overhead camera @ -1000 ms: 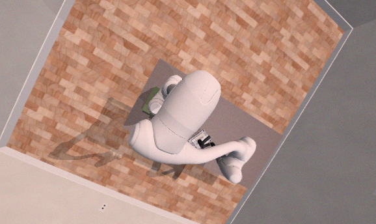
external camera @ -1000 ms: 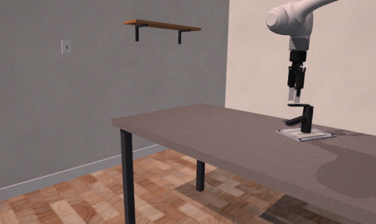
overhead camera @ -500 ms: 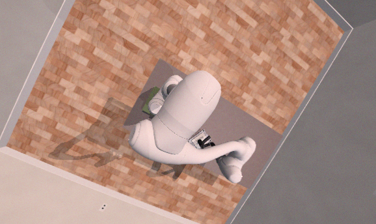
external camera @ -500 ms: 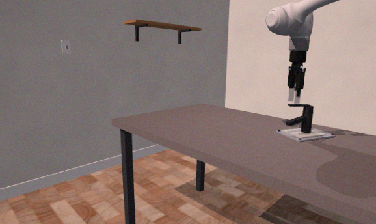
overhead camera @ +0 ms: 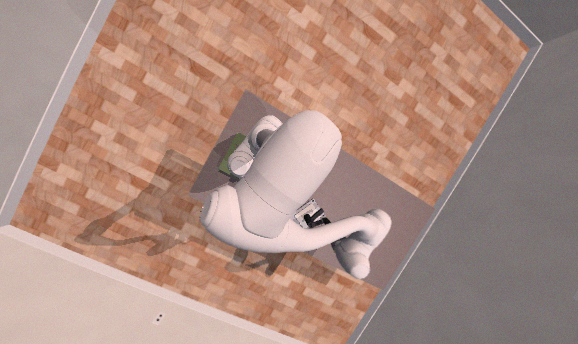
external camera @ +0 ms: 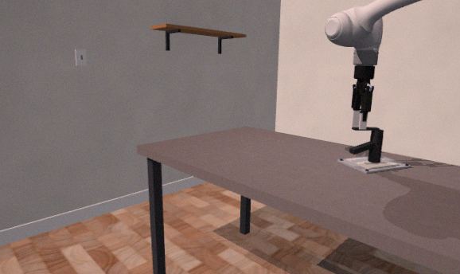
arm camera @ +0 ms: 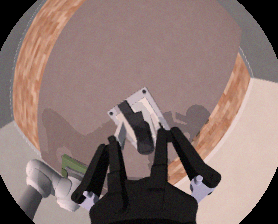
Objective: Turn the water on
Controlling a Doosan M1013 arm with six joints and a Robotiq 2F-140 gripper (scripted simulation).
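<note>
Now: the lever 30 mm below my hand, 20 mm to the right of it and 20 mm behind it. From my hand the other things lie so: black tap 90 mm below, 50 mm behind, 30 mm to the right.
</note>
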